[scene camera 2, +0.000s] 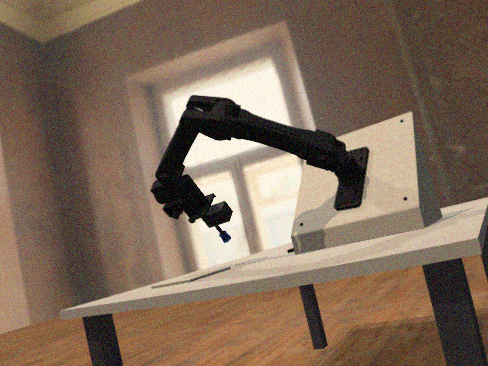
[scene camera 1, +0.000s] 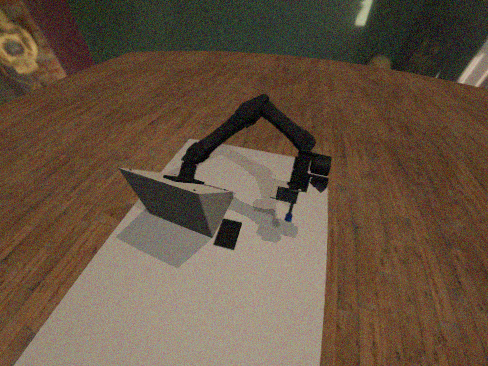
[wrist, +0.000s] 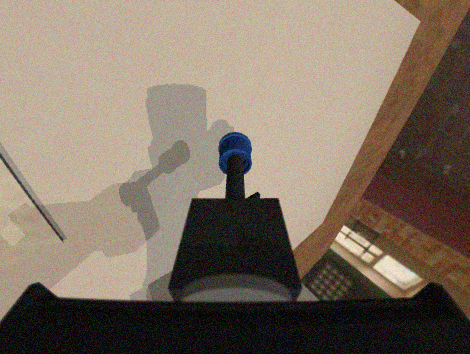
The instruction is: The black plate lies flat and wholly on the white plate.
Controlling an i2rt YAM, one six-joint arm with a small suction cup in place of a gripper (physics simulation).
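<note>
Scene camera 2 shows my suction cup point(scene camera 2: 213, 215), which holds nothing. The wrist view shows the suction cup point(wrist: 235, 141) and a white plate point(wrist: 34, 233); the cup is 250 mm from the middle of the plate.
</note>
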